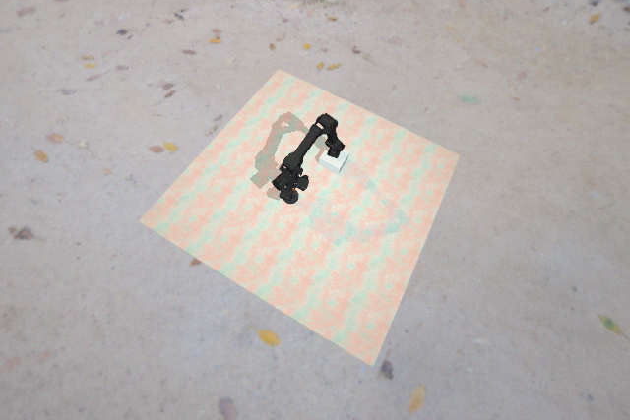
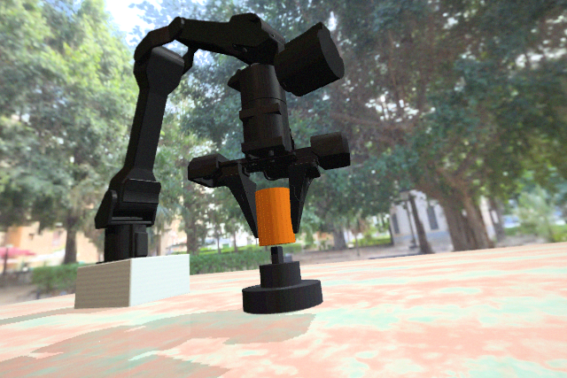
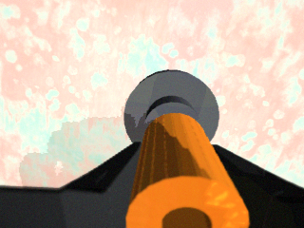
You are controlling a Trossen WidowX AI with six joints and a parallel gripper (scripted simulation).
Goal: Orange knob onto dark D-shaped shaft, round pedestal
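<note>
Right now the orange knob is 20 mm above my gripper tip. Round my gripper tip: round pedestal 40 mm below.
</note>
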